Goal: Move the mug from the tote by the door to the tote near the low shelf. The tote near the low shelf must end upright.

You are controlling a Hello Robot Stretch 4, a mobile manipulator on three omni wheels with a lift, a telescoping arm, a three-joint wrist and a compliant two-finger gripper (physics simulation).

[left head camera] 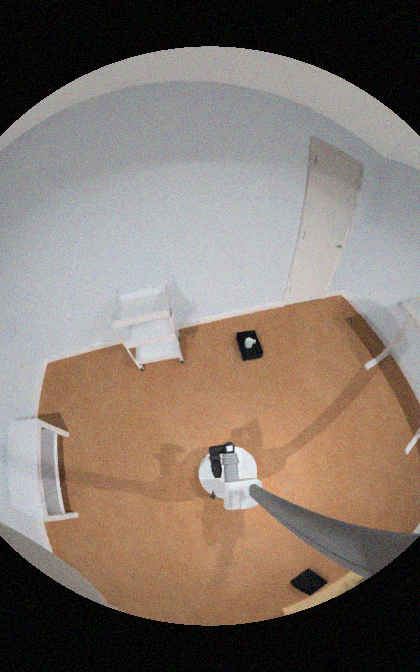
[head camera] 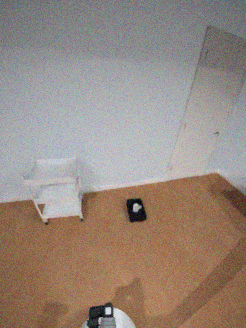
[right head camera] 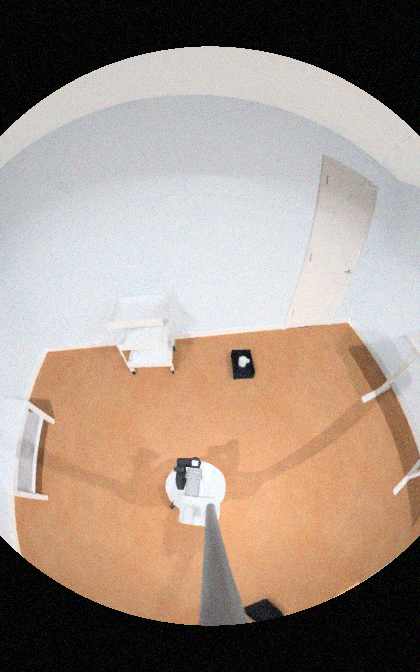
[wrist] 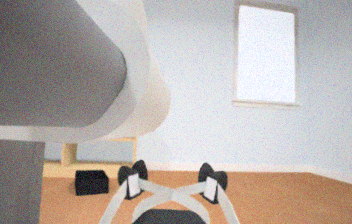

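Observation:
The white mug sits in the black tote by the door, which stands on the floor near the back wall. The other black tote stands on the floor close to the low wooden shelf; the wrist view shows it at the lower left. My gripper is open and empty, its two fingertips wide apart, well away from both totes. In the head views the folded arm and wrist are above the base.
A white cart stands against the wall left of the mug's tote. The door is to the right. A white bench is at the left, and white table legs stand at the right.

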